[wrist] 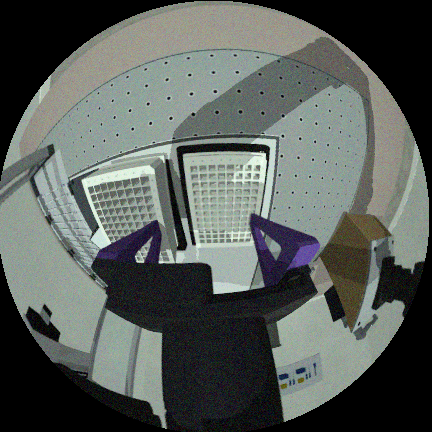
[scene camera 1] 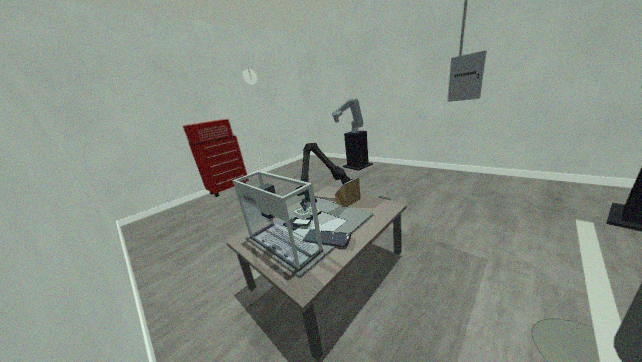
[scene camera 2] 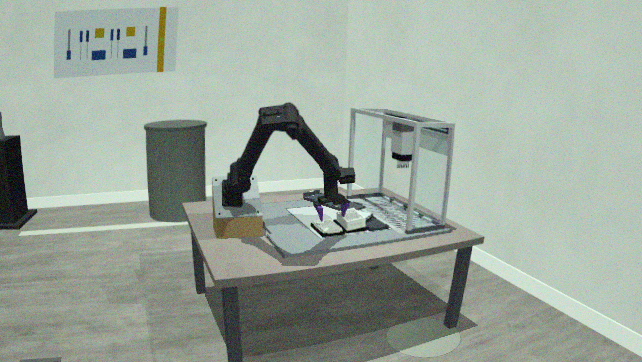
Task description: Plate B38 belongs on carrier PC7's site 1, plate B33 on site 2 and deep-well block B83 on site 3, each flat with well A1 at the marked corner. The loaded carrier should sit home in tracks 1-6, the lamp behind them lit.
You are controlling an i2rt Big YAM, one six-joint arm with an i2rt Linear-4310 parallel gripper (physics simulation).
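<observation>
My gripper is open and empty. It hangs low over the white labware, one finger over the tall block and the other over the low plate's edge. The low white plate lies in a black-rimmed nest. The tall white deep-well block stands beside it at a black nest. A small flat white piece shows near them, partly hidden in the wrist view. A long dark slab, seemingly the carrier, lies across the board. Labels, marked corners and the lamp cannot be made out.
The framed enclosure stands over the striped track deck, with a pipetting head inside. The perforated grey board lies under the labware. My arm's wooden base block stands at the opposite end.
</observation>
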